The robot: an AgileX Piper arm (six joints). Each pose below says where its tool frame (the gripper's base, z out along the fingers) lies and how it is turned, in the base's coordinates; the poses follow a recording.
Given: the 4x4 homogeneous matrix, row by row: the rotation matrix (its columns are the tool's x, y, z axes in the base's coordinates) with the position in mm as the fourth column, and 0 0 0 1 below. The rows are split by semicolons.
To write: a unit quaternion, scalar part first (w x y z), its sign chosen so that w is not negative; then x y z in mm. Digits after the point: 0 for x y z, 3 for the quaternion.
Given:
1: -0.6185 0.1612 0.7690 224; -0.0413 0.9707 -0.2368 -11; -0.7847 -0.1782 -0.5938 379; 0 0 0 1
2: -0.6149 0.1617 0.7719 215; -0.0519 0.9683 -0.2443 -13; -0.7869 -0.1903 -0.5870 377; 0 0 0 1
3: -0.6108 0.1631 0.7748 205; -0.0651 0.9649 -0.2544 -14; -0.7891 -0.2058 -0.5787 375; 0 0 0 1
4: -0.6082 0.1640 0.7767 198; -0.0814 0.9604 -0.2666 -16; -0.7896 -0.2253 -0.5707 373; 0 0 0 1
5: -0.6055 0.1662 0.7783 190; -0.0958 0.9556 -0.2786 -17; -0.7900 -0.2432 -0.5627 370; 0 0 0 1
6: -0.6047 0.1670 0.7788 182; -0.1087 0.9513 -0.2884 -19; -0.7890 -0.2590 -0.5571 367; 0 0 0 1
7: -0.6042 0.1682 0.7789 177; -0.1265 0.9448 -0.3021 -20; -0.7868 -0.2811 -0.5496 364; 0 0 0 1
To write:
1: 0.435 0.034 0.892 -0.116 224 -11 379
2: 0.438 0.031 0.890 -0.122 215 -13 377
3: 0.440 0.028 0.888 -0.130 205 -14 375
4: 0.442 0.023 0.886 -0.139 198 -16 373
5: 0.444 0.020 0.884 -0.148 190 -17 370
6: 0.444 0.017 0.882 -0.155 182 -19 367
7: 0.445 0.012 0.880 -0.166 177 -20 364
